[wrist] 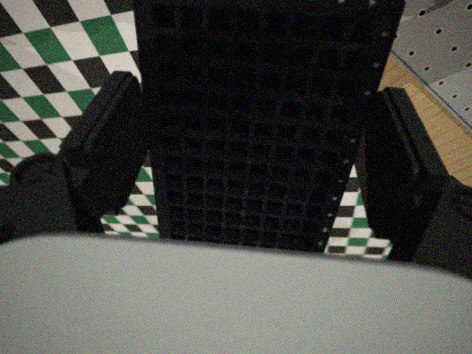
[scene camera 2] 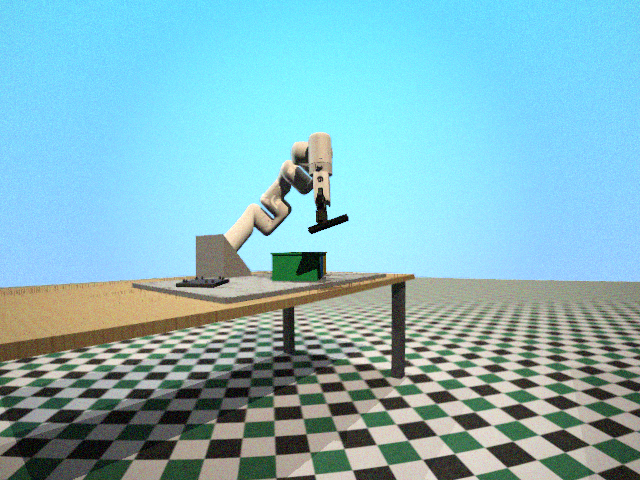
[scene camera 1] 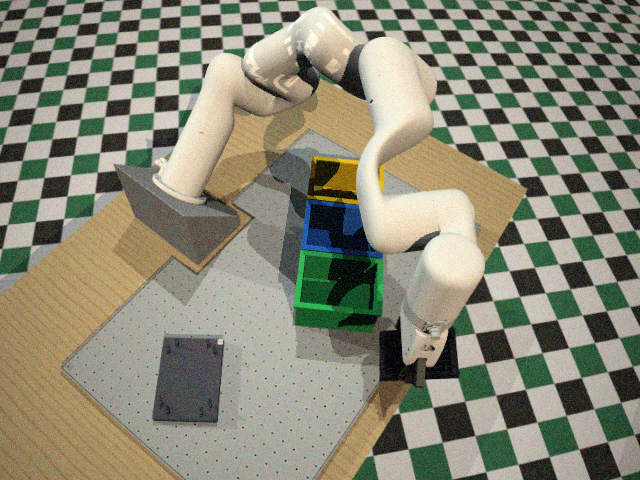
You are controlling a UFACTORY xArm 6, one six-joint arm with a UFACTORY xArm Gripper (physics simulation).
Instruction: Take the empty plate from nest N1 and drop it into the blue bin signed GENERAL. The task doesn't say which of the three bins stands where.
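Frame: origin at the arm's base, x up, y left, z back, level; millimetres.
Seen in the pictures: gripper, fingertip midpoint: [wrist: 253, 112] [scene camera 2: 322, 225] [scene camera 1: 405, 353]; arm's base, link origin: [scene camera 2: 222, 252] [scene camera 1: 178, 190].
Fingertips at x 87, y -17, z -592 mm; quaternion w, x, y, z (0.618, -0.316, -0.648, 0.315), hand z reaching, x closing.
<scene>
Pixels of each thing's top centre, then the offset from my fingertips to it. "spot": a spot on its surface instead. Level surfaces: height alone.
- black plate, top centre: [wrist: 241, 209] [scene camera 1: 422, 347] [scene camera 2: 328, 215] dx +30, dy +12, dz -16 mm
- blue bin, top centre: [scene camera 1: 343, 227] [scene camera 2: 302, 252] dx -86, dy +183, dz +261 mm
- dark grey nest, top centre: [scene camera 1: 188, 376] [scene camera 2: 204, 277] dx -164, dy -243, dz +297 mm
- yellow bin, surface spot: [scene camera 1: 323, 180] spot: dx -158, dy +304, dz +408 mm
- grey perforated board, surface height: dx -186 mm
The black plate [scene camera 1: 391, 356] [scene camera 2: 338, 221] [wrist: 250, 125] has a grid of wells, which look empty in the wrist view. My gripper [scene camera 1: 419, 370] [scene camera 2: 321, 219] [wrist: 253, 112] is shut on it, with a finger at each long side. The plate hangs tilted, well above bin height in scene camera 2, and beside the green bin near the table edge in scene camera 1. The blue bin [scene camera 1: 330, 227] stands between two others, partly hidden by the arm; no sign on it is readable. A dark grey nest [scene camera 1: 188, 377] [scene camera 2: 201, 282] with corner posts holds no plate; its label is not readable.
The green bin [scene camera 1: 338, 317] [scene camera 2: 292, 267] and the yellow bin [scene camera 1: 323, 180] stand at either end of the bin row. All stand on the grey perforated board [scene camera 1: 268, 382] [scene camera 2: 232, 296]. The grey arm pedestal [scene camera 1: 170, 224] [scene camera 2: 209, 258] stands at the left.
</scene>
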